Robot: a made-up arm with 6 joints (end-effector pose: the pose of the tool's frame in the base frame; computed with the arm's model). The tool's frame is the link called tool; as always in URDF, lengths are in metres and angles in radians. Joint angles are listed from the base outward.
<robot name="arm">
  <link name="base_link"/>
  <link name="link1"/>
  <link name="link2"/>
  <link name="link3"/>
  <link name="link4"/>
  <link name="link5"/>
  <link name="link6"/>
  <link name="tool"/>
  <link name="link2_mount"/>
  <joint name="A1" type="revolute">
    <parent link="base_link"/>
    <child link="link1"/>
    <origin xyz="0 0 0.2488" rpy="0 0 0"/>
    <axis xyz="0 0 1"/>
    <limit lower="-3.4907" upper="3.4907" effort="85" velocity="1.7"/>
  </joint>
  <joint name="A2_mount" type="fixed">
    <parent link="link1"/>
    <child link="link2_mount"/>
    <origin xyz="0 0 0" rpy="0 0 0"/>
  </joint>
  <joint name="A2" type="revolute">
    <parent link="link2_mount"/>
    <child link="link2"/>
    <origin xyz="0 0 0" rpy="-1.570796 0 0"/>
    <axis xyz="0 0 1"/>
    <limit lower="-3.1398" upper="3.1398" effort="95" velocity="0.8"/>
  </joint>
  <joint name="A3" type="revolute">
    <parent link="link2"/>
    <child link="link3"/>
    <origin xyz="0 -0.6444 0" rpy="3.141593 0 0"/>
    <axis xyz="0 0 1"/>
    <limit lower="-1.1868" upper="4.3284" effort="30" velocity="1.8"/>
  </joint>
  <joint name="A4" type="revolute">
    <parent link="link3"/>
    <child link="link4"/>
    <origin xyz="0 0 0" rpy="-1.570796 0 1.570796"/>
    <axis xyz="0 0 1"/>
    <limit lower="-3.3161" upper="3.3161" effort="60" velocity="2.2"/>
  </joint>
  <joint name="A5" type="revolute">
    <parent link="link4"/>
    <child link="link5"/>
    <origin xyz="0 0 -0.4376" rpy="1.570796 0 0"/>
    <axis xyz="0 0 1"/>
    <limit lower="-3.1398" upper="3.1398" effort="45" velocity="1.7"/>
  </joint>
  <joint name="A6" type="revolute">
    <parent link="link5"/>
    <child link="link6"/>
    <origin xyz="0 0 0.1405" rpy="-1.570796 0 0"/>
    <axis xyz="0 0 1"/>
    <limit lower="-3.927" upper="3.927" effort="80" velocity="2.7"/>
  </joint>
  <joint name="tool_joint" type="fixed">
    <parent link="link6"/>
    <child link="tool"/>
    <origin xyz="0 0 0" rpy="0 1.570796 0"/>
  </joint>
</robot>
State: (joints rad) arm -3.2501 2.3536 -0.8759 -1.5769 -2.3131 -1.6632
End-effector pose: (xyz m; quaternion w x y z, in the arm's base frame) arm -0.0332 0.0027 -0.0273 0.3498 0.0568 -0.0603 -0.9332
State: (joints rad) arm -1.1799 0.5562 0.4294 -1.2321 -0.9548 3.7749
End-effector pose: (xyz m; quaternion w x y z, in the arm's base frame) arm 0.2455 -0.7182 0.6093 0.4185 -0.8851 0.1693 0.1132
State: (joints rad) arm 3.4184 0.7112 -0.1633 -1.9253 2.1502 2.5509
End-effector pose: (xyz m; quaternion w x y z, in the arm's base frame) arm -0.5640 -0.2109 0.3167 0.5338 -0.6196 -0.5156 0.2556
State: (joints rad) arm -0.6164 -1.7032 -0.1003 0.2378 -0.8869 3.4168
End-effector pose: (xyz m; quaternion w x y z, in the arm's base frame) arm -0.6386 0.2851 0.6000 0.2573 0.8246 -0.4294 0.2636
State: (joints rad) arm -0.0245 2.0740 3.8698 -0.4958 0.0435 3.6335
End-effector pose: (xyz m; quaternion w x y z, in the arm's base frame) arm 0.5289 -0.1366 0.3795 0.0004 0.6080 -0.0124 0.7938
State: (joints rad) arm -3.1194 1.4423 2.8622 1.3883 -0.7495 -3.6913
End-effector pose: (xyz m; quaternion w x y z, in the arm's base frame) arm -0.5687 0.0129 0.7848 0.3978 -0.4671 -0.7849 -0.0862
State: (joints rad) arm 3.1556 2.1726 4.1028 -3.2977 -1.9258 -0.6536
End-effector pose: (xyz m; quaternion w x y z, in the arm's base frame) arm -0.3549 -0.1438 0.2859 0.8848 0.2975 0.3573 -0.0319
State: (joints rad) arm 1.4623 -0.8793 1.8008 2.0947 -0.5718 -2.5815
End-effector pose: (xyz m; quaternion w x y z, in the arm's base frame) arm -0.1719 -0.9292 0.7457 0.1027 -0.8216 0.5408 -0.1479
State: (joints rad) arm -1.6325 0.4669 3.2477 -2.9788 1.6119 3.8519
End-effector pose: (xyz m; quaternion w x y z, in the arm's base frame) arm 0.1452 0.1026 1.0000 0.3608 -0.5264 -0.1594 -0.7532
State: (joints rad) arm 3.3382 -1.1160 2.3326 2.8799 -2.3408 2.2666
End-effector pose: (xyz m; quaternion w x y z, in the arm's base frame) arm 0.9926 0.0593 0.3650 0.0739 -0.2196 0.2866 0.9296
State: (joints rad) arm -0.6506 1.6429 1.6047 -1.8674 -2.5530 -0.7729
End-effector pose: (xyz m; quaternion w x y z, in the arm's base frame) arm 0.8802 -0.6183 0.0514 0.2108 0.5368 0.6827 0.4487
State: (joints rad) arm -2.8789 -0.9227 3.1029 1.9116 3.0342 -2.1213
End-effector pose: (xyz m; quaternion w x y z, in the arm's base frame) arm 0.6774 0.1335 0.2155 0.3291 0.3373 -0.7794 0.4129
